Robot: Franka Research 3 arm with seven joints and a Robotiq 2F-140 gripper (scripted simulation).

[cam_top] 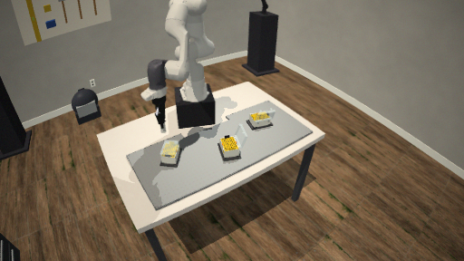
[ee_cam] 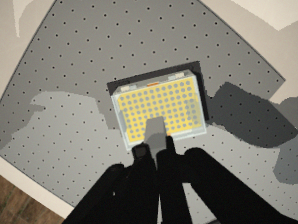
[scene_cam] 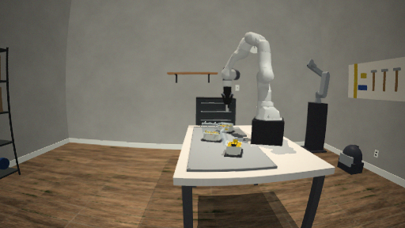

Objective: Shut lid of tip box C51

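Right now my hand is 1 cm short of the clear lid, 2 cm to the right of it and 15 cm above it.
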